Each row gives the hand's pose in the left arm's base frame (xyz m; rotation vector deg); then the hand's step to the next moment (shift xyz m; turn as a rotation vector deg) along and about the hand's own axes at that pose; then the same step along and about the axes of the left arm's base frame.
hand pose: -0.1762 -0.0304 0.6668 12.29 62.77 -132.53
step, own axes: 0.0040 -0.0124 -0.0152 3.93 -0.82 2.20
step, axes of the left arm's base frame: -0.0116 0.0160 -0.0032 -3.50 -2.90 0.52
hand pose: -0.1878 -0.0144 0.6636 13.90 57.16 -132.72
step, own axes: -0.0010 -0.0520 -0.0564 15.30 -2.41 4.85
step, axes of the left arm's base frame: -0.0336 0.0685 -0.0079 -13.41 -9.08 -1.03
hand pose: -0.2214 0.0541 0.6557 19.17 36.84 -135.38
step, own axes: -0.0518 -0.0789 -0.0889 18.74 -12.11 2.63
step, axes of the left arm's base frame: -0.0067 0.1267 -0.0266 -22.21 -3.31 -0.77
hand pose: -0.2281 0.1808 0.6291 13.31 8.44 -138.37
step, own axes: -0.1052 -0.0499 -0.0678 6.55 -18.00 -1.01
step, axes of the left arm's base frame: 0.0538 0.1160 -0.0424 -16.58 9.51 -1.56
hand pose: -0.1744 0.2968 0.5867 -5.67 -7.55 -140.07
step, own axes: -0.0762 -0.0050 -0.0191 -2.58 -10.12 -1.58
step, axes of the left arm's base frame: 0.0546 0.0497 -0.0273 -4.56 9.18 -2.54
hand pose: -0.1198 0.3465 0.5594 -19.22 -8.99 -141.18
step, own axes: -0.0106 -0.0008 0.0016 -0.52 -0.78 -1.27
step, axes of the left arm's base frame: 0.0079 0.0071 -0.0014 -0.34 0.67 -1.39
